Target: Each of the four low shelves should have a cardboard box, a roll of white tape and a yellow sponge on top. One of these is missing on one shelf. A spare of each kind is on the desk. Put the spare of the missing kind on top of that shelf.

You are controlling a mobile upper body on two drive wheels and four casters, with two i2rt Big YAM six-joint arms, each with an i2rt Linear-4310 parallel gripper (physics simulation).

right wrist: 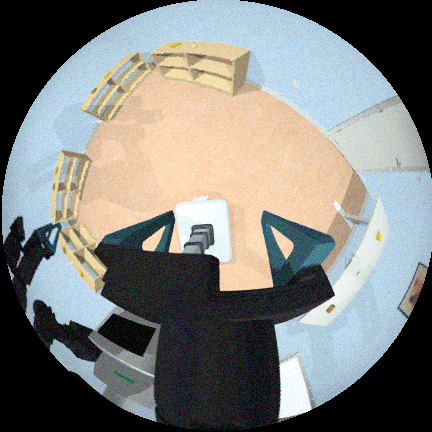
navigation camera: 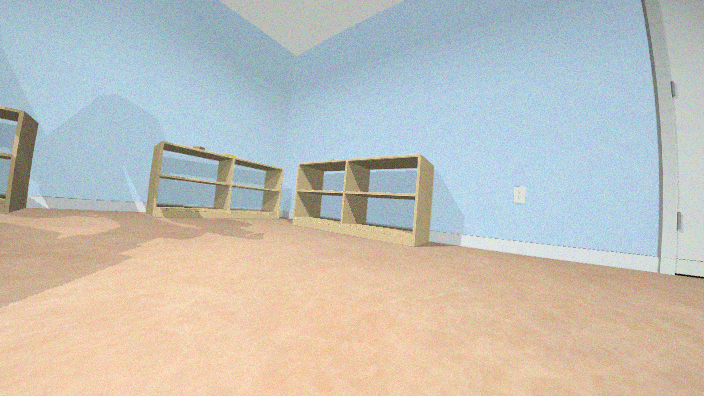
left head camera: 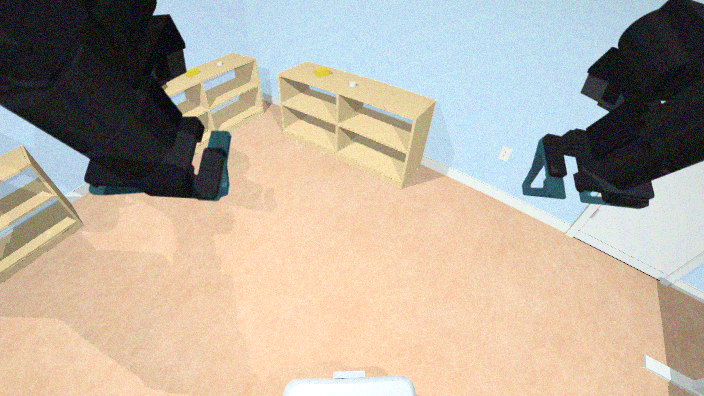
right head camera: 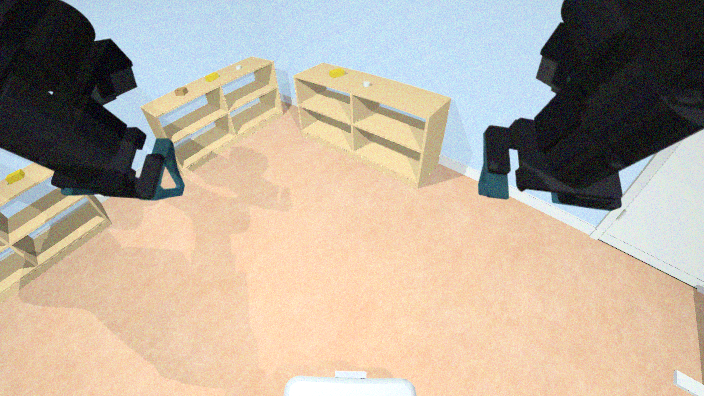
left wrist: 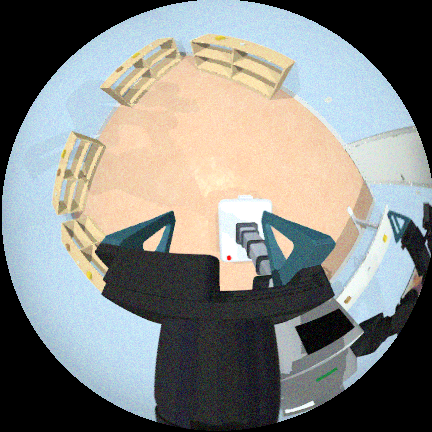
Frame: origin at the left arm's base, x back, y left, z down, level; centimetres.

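Where they show: left gripper, fingertip midpoint: [right wrist: 55,223] [left head camera: 189,188] [right head camera: 152,189] [left wrist: 217,214]; right gripper, fingertip midpoint: [right wrist: 217,214] [left head camera: 553,194] [right head camera: 517,193] [left wrist: 390,212].
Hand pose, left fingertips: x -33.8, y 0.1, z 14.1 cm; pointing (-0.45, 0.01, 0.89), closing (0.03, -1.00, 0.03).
Things, the pixels of their centre, and the offset from my left fingertips. Level surfaces: height alone.
- right-hand low shelf at its surface level: dz +65.9 cm
- white tape roll at the middle of its body: [right head camera: 366,84] [left head camera: 352,84] dx -179.7, dy -30.1, dz +64.7 cm
- white desk at its surface level: dz +54.9 cm
- cardboard box at the middle of its body: [right wrist: 330,308] [left wrist: 347,299] dx +116.9, dy -151.7, dz +52.4 cm
My left gripper [left wrist: 217,214] and right gripper [right wrist: 218,215] are open and empty, high above the floor. The right-hand low shelf [left head camera: 395,97] [right head camera: 410,96] bears a yellow sponge [left head camera: 322,72] [right head camera: 337,73] and a white tape roll [left head camera: 352,84] [right head camera: 366,84]; no cardboard box shows on it. The shelf to its left [right head camera: 161,103] bears a cardboard box [right head camera: 181,91], a sponge [right head camera: 212,77] and a tape roll [right head camera: 238,67]. The white desk [left wrist: 365,274] [right wrist: 357,285] bears a sponge [left wrist: 385,238] [right wrist: 378,235] and a cardboard box [left wrist: 347,300] [right wrist: 330,309]; its tape roll is unclear.
Two more low shelves stand at the left in the left wrist view, one [left wrist: 79,175] partly above the other [left wrist: 82,239]. A white door [left head camera: 650,230] [right wrist: 385,137] is at the right, beyond the right-hand shelf. My white base [left head camera: 350,388] is at the bottom.
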